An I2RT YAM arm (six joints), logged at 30 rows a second.
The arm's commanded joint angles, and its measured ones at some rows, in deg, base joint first. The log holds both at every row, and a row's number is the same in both.
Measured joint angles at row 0: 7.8, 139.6, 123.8, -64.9, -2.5, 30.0
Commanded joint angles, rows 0 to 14: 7.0, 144.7, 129.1, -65.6, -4.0, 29.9; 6.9, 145.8, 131.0, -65.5, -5.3, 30.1; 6.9, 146.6, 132.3, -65.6, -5.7, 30.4; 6.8, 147.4, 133.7, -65.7, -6.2, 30.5; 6.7, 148.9, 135.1, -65.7, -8.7, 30.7; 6.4, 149.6, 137.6, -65.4, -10.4, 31.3; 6.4, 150.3, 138.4, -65.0, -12.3, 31.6; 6.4, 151.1, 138.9, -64.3, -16.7, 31.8; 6.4, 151.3, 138.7, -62.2, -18.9, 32.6; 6.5, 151.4, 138.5, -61.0, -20.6, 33.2; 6.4, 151.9, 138.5, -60.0, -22.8, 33.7; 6.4, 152.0, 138.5, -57.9, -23.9, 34.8; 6.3, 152.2, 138.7, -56.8, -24.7, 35.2; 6.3, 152.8, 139.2, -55.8, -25.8, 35.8; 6.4, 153.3, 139.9, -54.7, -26.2, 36.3
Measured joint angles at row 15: 5.7, 149.0, 137.9, -62.0, -19.0, 33.1
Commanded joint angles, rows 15 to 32: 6.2, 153.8, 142.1, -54.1, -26.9, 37.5; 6.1, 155.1, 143.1, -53.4, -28.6, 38.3; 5.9, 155.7, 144.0, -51.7, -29.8, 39.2; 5.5, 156.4, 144.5, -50.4, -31.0, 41.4; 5.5, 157.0, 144.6, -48.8, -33.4, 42.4; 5.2, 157.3, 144.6, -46.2, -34.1, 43.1; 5.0, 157.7, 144.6, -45.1, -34.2, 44.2; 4.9, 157.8, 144.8, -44.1, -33.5, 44.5; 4.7, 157.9, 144.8, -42.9, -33.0, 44.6; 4.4, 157.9, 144.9, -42.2, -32.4, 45.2; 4.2, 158.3, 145.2, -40.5, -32.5, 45.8; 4.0, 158.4, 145.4, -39.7, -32.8, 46.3; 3.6, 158.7, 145.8, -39.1, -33.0, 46.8; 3.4, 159.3, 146.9, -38.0, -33.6, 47.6; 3.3, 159.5, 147.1, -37.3, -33.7, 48.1; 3.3, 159.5, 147.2, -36.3, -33.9, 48.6; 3.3, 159.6, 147.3, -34.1, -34.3, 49.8; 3.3, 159.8, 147.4, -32.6, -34.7, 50.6
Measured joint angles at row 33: 4.0, 157.9, 144.5, -40.8, -33.8, 46.2
